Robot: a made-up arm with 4 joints.
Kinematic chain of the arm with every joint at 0, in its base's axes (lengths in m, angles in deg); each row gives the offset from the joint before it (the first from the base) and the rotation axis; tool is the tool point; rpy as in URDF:
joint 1: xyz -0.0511 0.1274 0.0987 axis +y
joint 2: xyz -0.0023 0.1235 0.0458 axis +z
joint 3: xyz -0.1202 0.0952 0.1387 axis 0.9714 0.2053 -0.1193
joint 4: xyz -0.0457 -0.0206 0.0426 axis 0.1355 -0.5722 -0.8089
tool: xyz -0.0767 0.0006 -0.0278 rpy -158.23 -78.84 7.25
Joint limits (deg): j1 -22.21..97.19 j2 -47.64..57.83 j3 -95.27..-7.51 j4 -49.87..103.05
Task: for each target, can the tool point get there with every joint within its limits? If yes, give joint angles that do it. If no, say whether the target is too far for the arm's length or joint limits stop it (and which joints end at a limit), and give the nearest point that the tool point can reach.
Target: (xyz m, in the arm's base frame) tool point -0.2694 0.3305 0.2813
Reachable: yes | joints 4.20 2.41 -36.41 27.05
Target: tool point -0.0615 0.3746 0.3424
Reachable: yes | joints 49.12 -11.68 -55.22 39.83
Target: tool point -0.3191 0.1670 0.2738
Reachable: yes | joints -7.54 34.93 -35.83 -9.93
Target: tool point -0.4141 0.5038 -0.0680
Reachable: no: too far | nearest point -0.3041 0.3807 0.1734 | short by 0.292 m
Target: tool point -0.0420 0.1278 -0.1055
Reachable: no: joint limits stop it (at a limit: joint 1, joint 2) | nearest point -0.2434 0.1530 0.1715 | short by 0.343 m
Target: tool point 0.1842 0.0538 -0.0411
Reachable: no: joint limits stop it (at a limit: joint 1, joint 2, joint 3, joint 4) | nearest point 0.2107 0.0730 0.2141 | short by 0.257 m
